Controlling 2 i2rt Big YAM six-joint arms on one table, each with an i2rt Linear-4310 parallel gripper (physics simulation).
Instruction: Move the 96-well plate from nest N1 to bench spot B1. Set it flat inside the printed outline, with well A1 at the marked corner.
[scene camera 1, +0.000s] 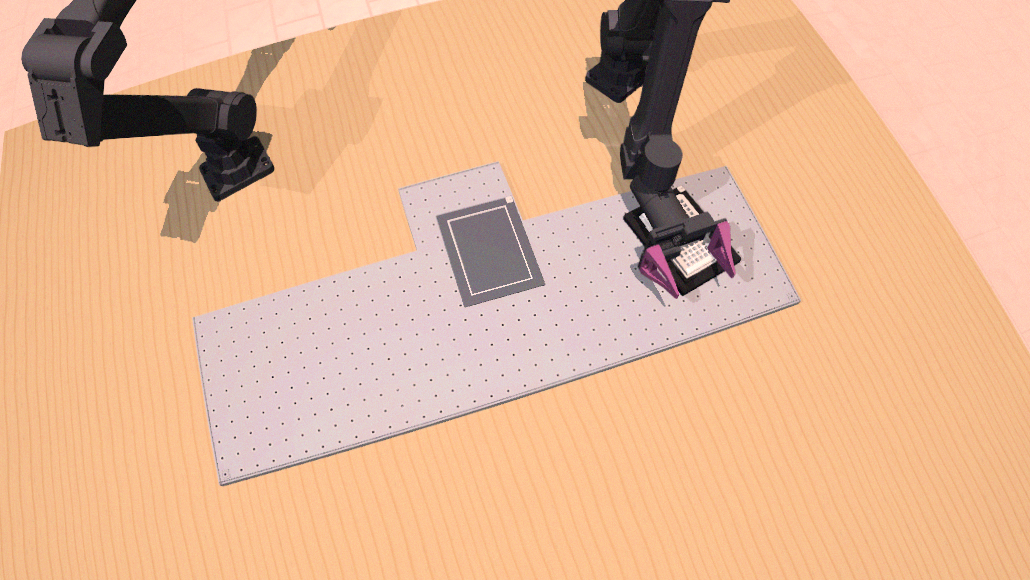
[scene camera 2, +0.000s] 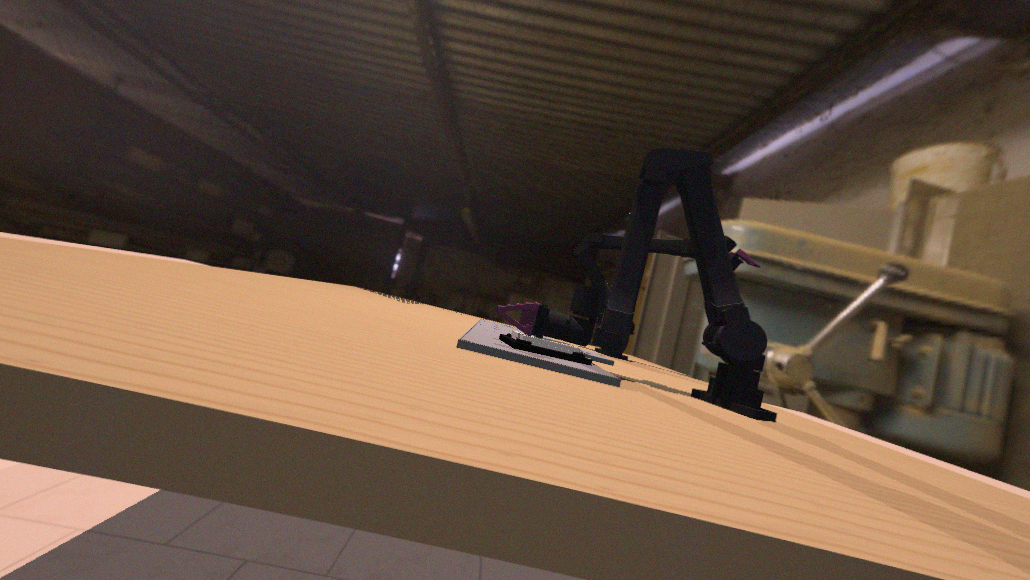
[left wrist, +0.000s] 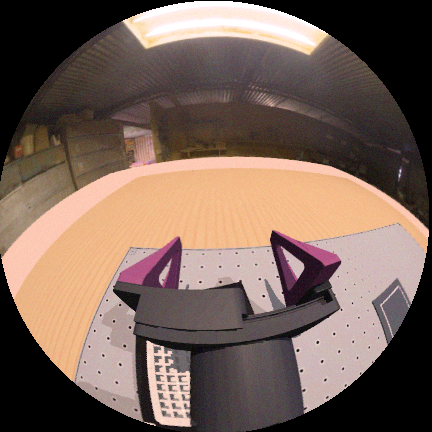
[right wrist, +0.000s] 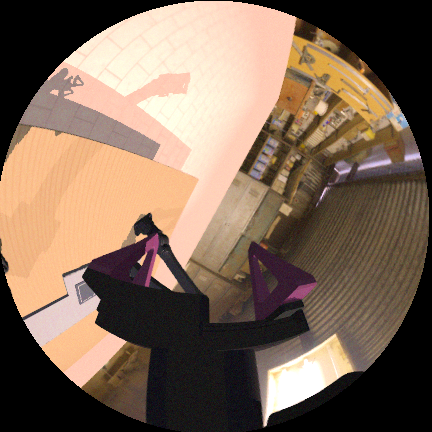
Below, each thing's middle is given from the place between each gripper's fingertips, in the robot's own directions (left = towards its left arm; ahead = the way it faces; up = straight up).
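Dark rectangle with white outline (scene camera 1: 490, 254): my right hand is 36 cm above it, 8 cm to the right of it and 58 cm short of it. White well plate (scene camera 1: 694, 257), relative to my right hand: 38 cm to the left, 65 cm ahead, 34 cm below.
Relative to my left hand, the dark rectangle with white outline is 60 mm below, 190 mm behind and 280 mm to the right. My left hand is 40 mm above the white well plate, 20 mm to the right of it and 110 mm past it.
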